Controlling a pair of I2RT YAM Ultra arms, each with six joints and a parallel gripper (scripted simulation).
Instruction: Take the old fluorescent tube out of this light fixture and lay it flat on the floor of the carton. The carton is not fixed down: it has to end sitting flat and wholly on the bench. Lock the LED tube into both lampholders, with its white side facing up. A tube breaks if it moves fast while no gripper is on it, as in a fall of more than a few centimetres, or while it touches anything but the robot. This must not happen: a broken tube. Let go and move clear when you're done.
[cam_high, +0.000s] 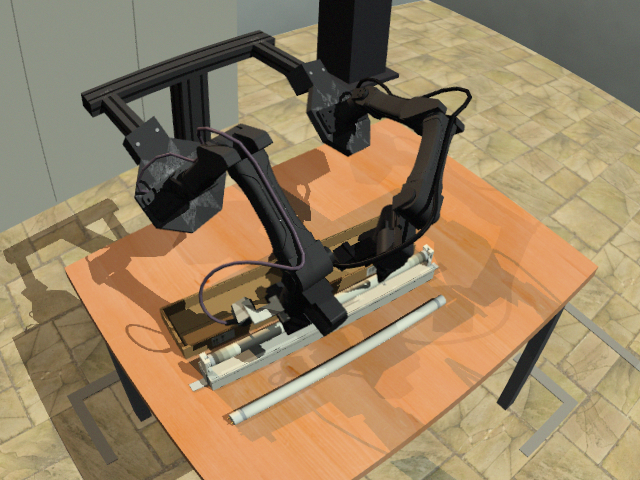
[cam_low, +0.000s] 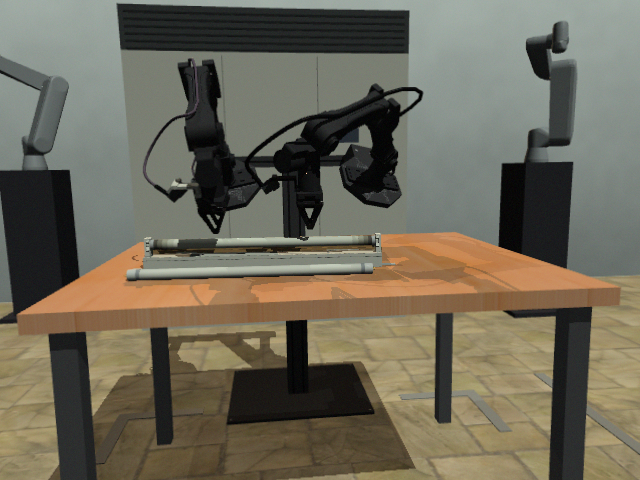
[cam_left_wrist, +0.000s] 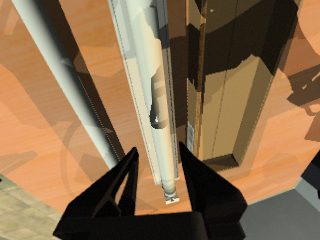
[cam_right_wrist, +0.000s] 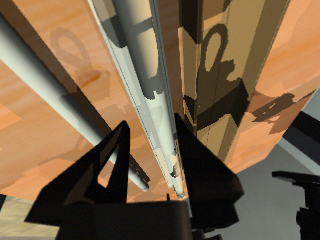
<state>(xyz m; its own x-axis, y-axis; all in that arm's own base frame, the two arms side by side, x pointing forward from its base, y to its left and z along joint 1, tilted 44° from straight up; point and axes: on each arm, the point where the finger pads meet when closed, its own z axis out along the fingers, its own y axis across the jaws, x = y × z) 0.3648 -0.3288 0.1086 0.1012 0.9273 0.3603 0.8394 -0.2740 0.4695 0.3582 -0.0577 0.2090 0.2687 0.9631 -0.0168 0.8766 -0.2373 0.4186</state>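
The light fixture is 120 mm to the right of my left hand, 60 mm below it and 20 mm behind it.
Right now my right hand is 12 cm to the right of the light fixture, 6 cm above it and 1 cm past it.
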